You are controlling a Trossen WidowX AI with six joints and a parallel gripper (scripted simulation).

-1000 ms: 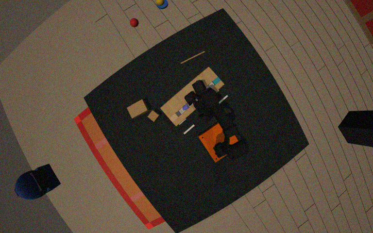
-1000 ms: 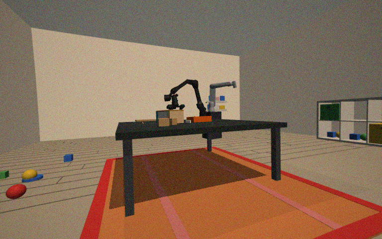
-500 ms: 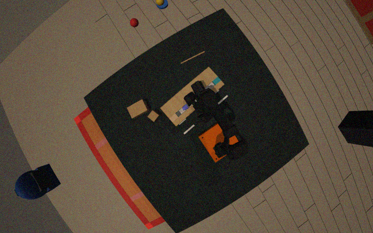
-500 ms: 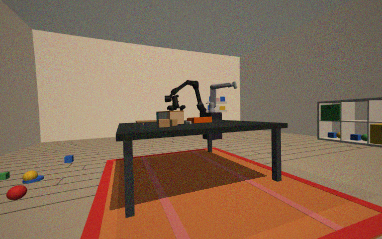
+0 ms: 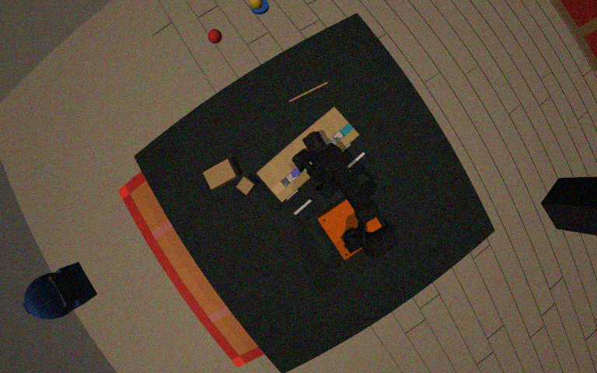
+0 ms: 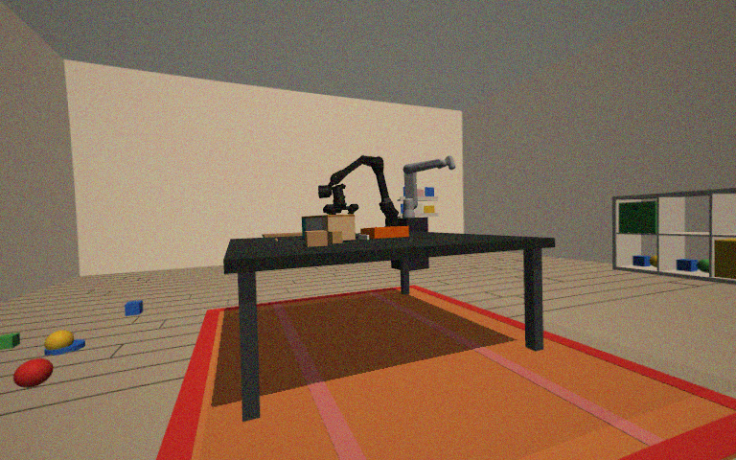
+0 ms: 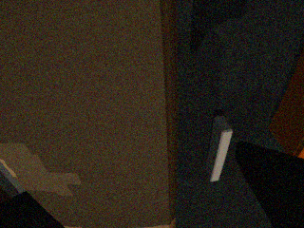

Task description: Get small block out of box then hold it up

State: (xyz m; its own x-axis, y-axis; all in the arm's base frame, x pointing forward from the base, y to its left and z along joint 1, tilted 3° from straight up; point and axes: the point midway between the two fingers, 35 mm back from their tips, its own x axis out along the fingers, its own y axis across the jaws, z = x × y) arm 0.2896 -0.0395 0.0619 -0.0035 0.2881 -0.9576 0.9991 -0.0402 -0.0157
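The purple block lies 60 mm ahead of my gripper tip and 20 mm to the left of it. Round my gripper tip: box (30 mm ahead, 70 mm to the right, 20 mm below); then thin stick (280 mm ahead, 270 mm to the right, 80 mm below).
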